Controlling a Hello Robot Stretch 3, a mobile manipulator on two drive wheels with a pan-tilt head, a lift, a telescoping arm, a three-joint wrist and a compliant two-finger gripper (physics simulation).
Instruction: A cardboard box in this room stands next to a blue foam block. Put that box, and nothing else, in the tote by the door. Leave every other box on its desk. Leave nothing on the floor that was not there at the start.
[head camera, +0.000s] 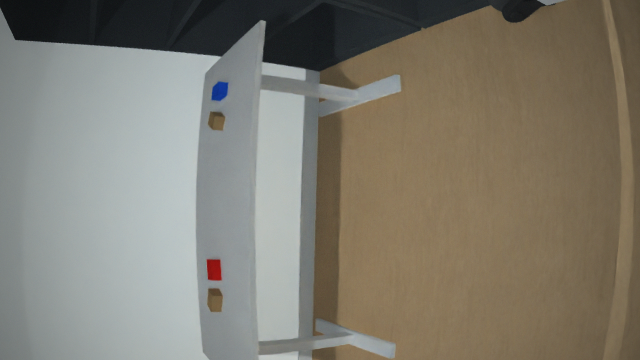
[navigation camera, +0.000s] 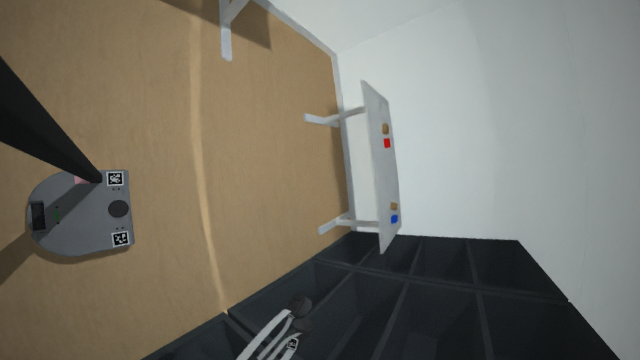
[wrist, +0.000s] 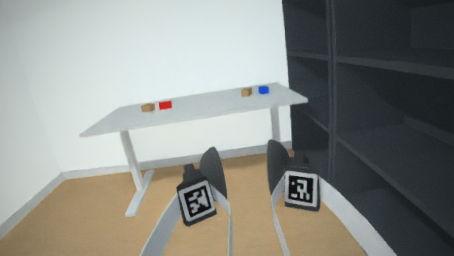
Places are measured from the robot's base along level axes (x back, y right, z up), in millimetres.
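Where they show: gripper, fingertip midpoint: (navigation camera: 307, 308) (wrist: 244, 162); robot's base, link origin: (navigation camera: 118, 207).
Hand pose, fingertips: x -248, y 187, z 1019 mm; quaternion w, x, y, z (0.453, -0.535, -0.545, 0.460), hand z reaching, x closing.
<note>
Each offset is from my fingertips to the top centre of the thing. Level surfaces: height alone.
A cardboard box @[dy +75, dx -1648, dz -249 mm] (head camera: 217, 121) (navigation camera: 393, 206) (wrist: 246, 92) stands next to a blue foam block @[dy +210, dx -1659, dz -254 mm] (head camera: 220, 91) (navigation camera: 394, 219) (wrist: 263, 90) near the shelf end of a grey desk @[dz -299 mm] (head camera: 227, 200) (navigation camera: 382, 175) (wrist: 200, 108). A second cardboard box @[dy -702, dx -1586, dz -249 mm] (head camera: 215, 300) (navigation camera: 385, 129) (wrist: 147, 107) stands beside a red block @[dy -563, dx -1597, dz -254 mm] (head camera: 214, 270) (navigation camera: 387, 143) (wrist: 165, 105) toward the desk's other end. My gripper (navigation camera: 301, 316) (wrist: 244, 162) is open, its fingers apart with floor showing between them in the wrist view, and it is well short of the desk. The tote does not show in these views.
A dark shelf unit (navigation camera: 380, 274) (wrist: 331, 100) stands right of the desk in the wrist view; the gripper appears in front of it in the navigation view. The leg of another desk (navigation camera: 226, 42) shows at the navigation view's top. My base (navigation camera: 85, 220) stands on the wooden floor.
</note>
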